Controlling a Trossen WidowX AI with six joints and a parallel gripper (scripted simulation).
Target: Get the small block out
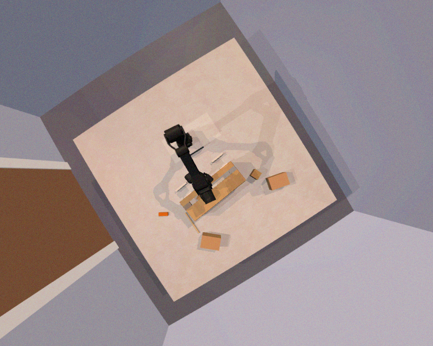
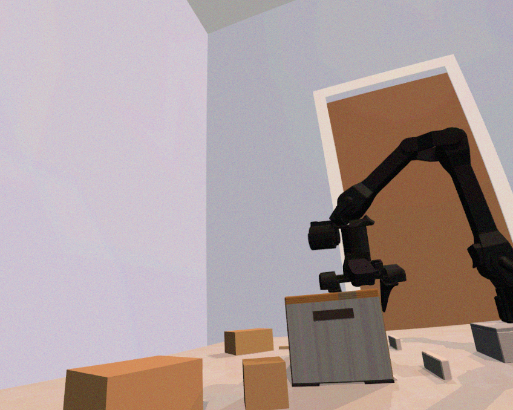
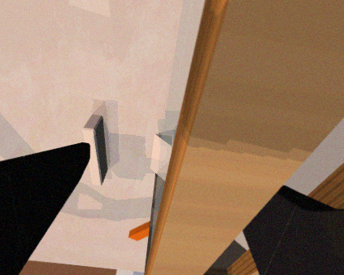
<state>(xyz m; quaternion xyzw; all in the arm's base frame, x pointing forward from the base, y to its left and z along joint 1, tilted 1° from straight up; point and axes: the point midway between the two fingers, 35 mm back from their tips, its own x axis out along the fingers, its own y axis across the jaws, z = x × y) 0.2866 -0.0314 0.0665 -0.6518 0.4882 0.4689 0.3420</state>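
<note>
The tan block is 60 mm ahead of my gripper tip. Round my gripper tip: thin stick (200 mm ahead, 120 mm to the right, 80 mm below); clear-fronted wooden box (70 mm to the left, 30 mm below, 10 mm ahead); orange piece (280 mm to the right, 80 mm below, 80 mm ahead).
</note>
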